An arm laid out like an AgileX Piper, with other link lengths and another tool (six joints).
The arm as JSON. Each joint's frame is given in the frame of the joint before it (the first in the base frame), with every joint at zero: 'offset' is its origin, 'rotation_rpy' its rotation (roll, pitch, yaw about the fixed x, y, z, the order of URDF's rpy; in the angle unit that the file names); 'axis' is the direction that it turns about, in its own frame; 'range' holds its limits. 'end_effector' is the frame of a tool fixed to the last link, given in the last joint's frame.
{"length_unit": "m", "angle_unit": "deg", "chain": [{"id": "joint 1", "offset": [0.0, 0.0, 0.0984], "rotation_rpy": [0.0, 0.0, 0.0], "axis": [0.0, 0.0, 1.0], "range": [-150.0, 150.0]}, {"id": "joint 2", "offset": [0.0, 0.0, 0.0], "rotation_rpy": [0.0, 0.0, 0.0], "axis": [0.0, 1.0, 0.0], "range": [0.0, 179.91]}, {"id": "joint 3", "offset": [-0.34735, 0.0, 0.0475], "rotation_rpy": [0.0, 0.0, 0.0], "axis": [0.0, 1.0, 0.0], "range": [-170.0, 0.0]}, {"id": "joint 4", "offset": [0.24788, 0.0, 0.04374], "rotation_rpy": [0.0, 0.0, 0.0], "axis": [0.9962, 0.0, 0.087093], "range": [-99.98, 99.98]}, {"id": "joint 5", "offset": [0.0, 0.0, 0.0], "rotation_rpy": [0.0, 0.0, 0.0], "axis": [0.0, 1.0, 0.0], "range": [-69.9, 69.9]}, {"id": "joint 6", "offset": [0.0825, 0.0, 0.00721], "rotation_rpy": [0.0, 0.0, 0.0], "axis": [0.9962, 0.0, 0.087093], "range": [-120.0, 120.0]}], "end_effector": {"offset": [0.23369, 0.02, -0.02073], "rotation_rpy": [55.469, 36.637, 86.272]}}
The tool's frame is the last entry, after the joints.
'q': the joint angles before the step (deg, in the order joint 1, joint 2, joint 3, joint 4, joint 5, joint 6). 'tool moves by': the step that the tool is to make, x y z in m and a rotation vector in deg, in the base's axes. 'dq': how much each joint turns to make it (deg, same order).
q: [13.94, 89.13, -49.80, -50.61, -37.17, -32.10]
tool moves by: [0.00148, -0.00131, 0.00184, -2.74, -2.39, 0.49]
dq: [0.00, 0.00, 0.00, -0.07, 0.05, -3.61]
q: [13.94, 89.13, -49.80, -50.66, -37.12, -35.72]
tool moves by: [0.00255, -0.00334, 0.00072, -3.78, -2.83, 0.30]
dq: [0.00, 0.00, 0.00, 0.01, 0.54, -4.71]
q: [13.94, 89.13, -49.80, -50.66, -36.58, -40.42]
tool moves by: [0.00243, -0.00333, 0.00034, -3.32, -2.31, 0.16]
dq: [0.00, 0.00, -0.04, -0.01, 0.66, -3.97]
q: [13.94, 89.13, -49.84, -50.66, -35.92, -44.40]
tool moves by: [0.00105, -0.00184, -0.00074, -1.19, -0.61, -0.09]
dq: [0.01, 0.00, -0.02, 0.00, 0.45, -1.25]
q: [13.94, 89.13, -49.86, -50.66, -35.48, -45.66]
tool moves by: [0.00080, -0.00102, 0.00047, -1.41, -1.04, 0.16]
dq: [0.00, 0.00, 0.00, 0.00, 0.18, -1.75]
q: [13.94, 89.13, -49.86, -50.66, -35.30, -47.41]
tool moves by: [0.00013, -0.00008, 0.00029, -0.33, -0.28, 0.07]
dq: [0.00, 0.00, 0.00, 0.00, 0.00, -0.43]
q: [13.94, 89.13, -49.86, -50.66, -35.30, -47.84]
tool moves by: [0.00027, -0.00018, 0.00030, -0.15, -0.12, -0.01]
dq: [0.01, 0.00, -0.05, -0.01, 0.07, -0.16]
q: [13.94, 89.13, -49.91, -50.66, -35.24, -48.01]
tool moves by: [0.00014, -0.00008, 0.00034, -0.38, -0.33, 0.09]
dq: [0.00, 0.00, 0.00, -0.01, -0.01, -0.51]
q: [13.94, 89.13, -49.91, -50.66, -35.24, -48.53]
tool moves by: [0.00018, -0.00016, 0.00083, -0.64, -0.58, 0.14]
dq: [0.00, -0.03, 0.00, 0.00, 0.00, -0.86]
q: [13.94, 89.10, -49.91, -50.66, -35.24, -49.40]
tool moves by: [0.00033, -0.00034, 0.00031, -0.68, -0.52, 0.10]
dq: [0.01, 0.00, 0.00, 0.01, 0.06, -0.87]
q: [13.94, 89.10, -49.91, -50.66, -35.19, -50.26]
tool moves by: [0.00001, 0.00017, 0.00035, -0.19, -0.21, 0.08]
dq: [0.01, 0.00, 0.01, 0.01, -0.05, -0.30]
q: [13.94, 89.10, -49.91, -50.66, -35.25, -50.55]
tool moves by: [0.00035, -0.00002, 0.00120, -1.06, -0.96, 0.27]
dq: [0.00, 0.00, 0.00, -0.02, -0.06, -1.44]
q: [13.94, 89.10, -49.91, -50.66, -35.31, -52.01]
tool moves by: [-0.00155, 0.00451, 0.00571, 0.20, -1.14, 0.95]
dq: [0.00, 0.01, 0.00, -0.01, -1.31, -0.73]
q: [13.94, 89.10, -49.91, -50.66, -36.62, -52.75]
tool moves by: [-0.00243, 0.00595, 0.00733, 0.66, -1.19, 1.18]
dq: [0.00, 0.01, 0.00, -0.01, -1.75, -0.46]
